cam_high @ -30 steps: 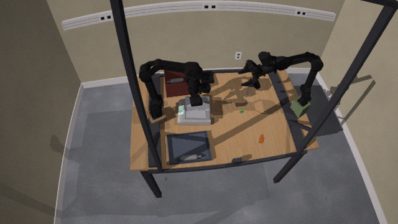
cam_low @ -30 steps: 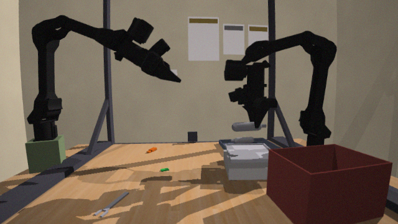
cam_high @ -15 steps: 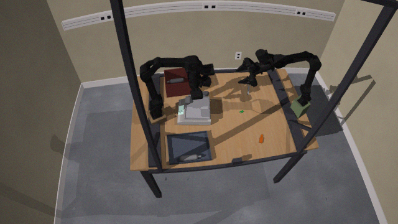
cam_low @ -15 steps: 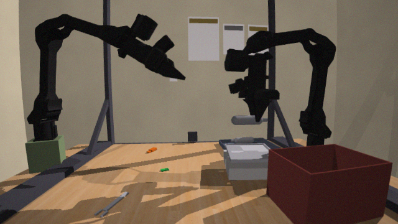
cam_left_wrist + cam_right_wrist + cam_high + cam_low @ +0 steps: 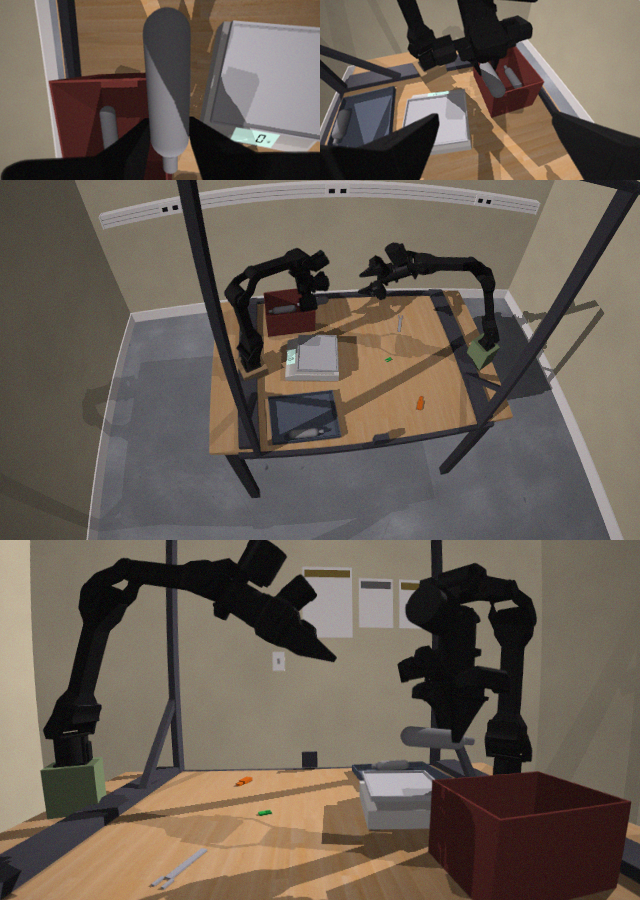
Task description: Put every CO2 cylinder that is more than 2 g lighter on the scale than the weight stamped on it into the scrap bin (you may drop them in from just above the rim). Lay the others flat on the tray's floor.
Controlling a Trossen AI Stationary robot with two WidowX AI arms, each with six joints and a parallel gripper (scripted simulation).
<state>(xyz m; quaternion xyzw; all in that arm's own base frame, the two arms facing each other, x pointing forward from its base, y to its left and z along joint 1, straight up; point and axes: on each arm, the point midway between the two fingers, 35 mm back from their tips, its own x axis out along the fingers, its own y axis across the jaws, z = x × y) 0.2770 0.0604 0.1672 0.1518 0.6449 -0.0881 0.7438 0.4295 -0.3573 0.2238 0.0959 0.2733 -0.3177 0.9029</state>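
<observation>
Right now the red scrap bin is 8 cm ahead of my left hand, 7 cm to the left of it and 18 cm below it. The rest, counted from my left hand: grey wrench (6 cm ahead, 42 cm to the right, 21 cm below); tray (39 cm behind, 3 cm to the left, 20 cm below); green piece (15 cm behind, 32 cm to the right, 21 cm below).
</observation>
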